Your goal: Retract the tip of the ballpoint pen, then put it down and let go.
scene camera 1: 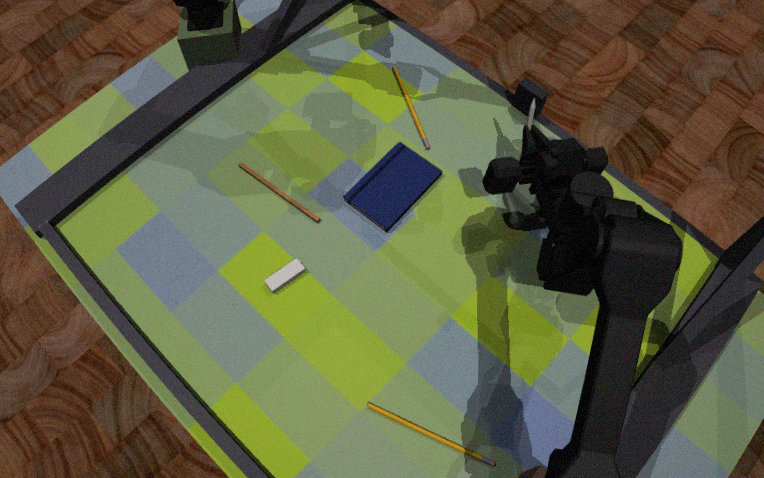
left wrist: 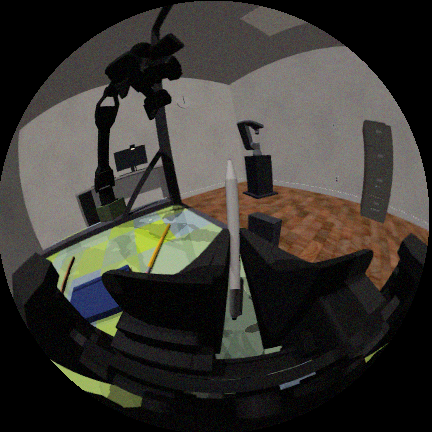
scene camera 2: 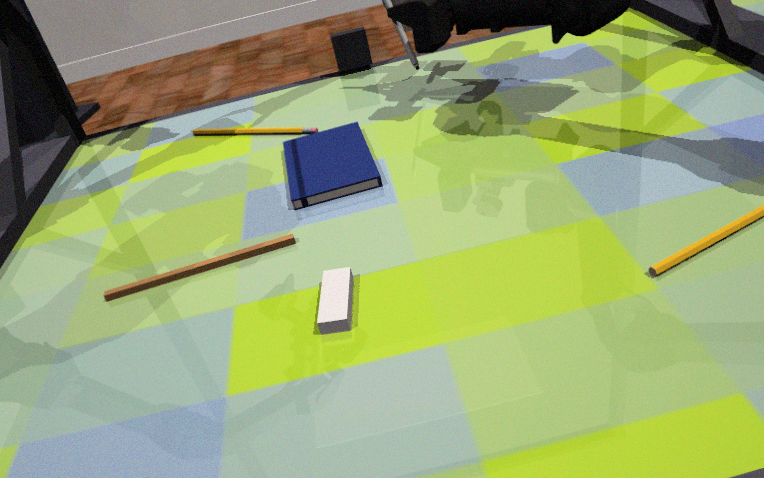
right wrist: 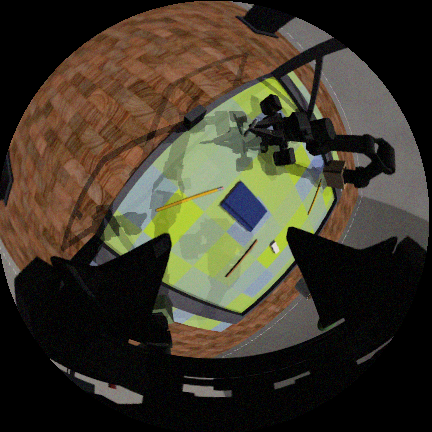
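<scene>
A grey ballpoint pen is held above the table near its far edge. My left gripper is shut on its middle. In the left wrist view the conical end points up past the fingertips; the end with the clip and small dark button hangs below between the fingers. In scene camera 2 the dark button end points down. Whether the writing tip is out is too small to tell. My right gripper is open and empty, high above the table in its wrist view.
A blue notebook lies mid-table. A white eraser, a brown stick and two yellow pencils, one beyond the notebook and one nearer, lie around it. A black block stands at the far edge.
</scene>
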